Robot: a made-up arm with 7 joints.
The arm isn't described. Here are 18 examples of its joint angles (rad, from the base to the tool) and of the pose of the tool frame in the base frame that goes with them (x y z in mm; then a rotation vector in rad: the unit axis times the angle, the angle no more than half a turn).
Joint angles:
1: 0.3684 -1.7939 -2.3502 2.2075 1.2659 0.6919 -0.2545
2: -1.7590 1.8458 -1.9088 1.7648 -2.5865 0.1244 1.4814
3: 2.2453 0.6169 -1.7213 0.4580 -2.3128 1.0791 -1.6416
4: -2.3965 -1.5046 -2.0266 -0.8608 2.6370 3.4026 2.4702
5: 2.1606 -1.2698 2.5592 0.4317 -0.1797 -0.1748 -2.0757
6: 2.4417 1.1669 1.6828 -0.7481 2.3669 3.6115 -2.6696
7: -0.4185 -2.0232 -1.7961 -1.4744 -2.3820 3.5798 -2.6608
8: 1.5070 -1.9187 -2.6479 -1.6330 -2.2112 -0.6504 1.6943
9: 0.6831 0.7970 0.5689 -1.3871 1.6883 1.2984 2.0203
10: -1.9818 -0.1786 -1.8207 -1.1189 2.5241 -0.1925 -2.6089
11: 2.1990 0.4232 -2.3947 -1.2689 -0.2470 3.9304 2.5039
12: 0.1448 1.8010 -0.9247 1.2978 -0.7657 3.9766 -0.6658
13: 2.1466 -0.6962 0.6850 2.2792 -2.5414 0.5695 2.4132
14: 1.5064 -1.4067 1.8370 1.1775 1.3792 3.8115 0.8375
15: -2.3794 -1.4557 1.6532 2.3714 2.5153 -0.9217 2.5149
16: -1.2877 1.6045 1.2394 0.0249 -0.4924 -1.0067 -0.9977
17: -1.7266 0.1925 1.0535 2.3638 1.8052 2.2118 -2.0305
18: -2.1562 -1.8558 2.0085 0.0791 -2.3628 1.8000 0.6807
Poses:
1: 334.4 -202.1 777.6 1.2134 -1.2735 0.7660
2: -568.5 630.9 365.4 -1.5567 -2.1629 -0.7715
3: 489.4 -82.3 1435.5 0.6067 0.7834 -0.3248
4: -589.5 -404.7 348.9 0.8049 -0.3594 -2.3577
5: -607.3 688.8 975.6 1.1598 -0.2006 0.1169
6: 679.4 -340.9 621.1 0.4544 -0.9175 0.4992
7: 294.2 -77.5 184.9 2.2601 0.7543 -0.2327
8: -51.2 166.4 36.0 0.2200 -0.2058 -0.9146
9: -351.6 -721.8 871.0 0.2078 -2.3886 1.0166
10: 60.2 -511.3 1243.3 1.8757 2.2278 -0.6375
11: 56.2 -235.4 1141.0 -0.2884 2.7516 0.5131
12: -579.3 -434.4 424.3 -1.7226 -0.4106 0.2104
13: -470.6 64.5 583.7 -0.6755 -2.0180 -0.5657
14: -116.6 464.2 787.7 -2.1739 1.7986 -0.4422
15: 6.7 -345.1 844.5 -0.6815 -1.1339 1.8301
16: -312.9 918.5 643.8 1.0266 0.5203 0.3564
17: -24.4 -39.6 775.2 2.0109 -0.7215 0.3840
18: -638.8 -684.8 544.3 0.6559 -1.6015 1.1348
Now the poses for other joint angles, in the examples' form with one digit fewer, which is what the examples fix.
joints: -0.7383 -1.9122 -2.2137 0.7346 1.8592 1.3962 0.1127
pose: 311 -827 551 1.476 -0.884 1.114
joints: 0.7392 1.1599 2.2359 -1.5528 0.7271 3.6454 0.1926
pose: -284 -549 882 -0.467 2.090 1.866
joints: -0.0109 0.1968 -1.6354 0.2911 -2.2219 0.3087 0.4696
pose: -45 -174 1603 -0.419 -1.200 -0.423
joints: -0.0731 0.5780 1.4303 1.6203 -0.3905 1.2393 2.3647
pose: -308 395 1174 -1.730 0.267 -0.498
